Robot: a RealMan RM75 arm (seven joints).
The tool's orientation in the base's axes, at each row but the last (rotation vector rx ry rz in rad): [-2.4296, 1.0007, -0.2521]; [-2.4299, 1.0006, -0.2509]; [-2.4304, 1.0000, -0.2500]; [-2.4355, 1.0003, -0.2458]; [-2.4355, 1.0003, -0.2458]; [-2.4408, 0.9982, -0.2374]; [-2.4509, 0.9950, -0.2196]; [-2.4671, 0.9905, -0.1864]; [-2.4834, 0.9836, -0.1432]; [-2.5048, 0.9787, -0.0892]
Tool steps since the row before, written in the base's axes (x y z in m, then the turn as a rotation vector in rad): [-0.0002, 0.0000, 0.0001, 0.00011, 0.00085, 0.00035]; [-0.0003, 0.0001, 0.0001, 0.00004, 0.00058, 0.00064]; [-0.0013, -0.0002, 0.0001, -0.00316, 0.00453, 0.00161]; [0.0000, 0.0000, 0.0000, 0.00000, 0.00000, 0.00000]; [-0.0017, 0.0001, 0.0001, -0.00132, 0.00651, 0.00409]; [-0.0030, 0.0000, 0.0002, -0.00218, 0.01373, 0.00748]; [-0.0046, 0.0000, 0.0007, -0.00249, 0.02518, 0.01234]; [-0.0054, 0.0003, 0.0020, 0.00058, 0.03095, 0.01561]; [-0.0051, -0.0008, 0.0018, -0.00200, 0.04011, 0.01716]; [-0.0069, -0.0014, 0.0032, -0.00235, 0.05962, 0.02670]
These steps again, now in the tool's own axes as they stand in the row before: [-0.0001, 0.0001, -0.0002, -0.00052, -0.00076, 0.00006]; [-0.0003, 0.0001, -0.0002, -0.00039, -0.00070, -0.00032]; [-0.0008, 0.0009, -0.0006, -0.00546, -0.00165, -0.00078]; [0.0000, 0.0000, 0.0000, 0.00000, 0.00000, 0.00000]; [-0.0013, 0.0009, -0.0006, -0.00557, -0.00523, -0.00155]; [-0.0022, 0.0017, -0.0012, -0.01130, -0.01083, -0.00207]; [-0.0033, 0.0025, -0.0021, -0.01958, -0.02011, -0.00212]; [-0.0042, 0.0022, -0.0032, -0.02143, -0.02718, -0.00193]; [-0.0034, 0.0029, -0.0032, -0.02959, -0.03212, -0.00049]; [-0.0045, 0.0039, -0.0049, -0.04364, -0.04864, -0.00167]
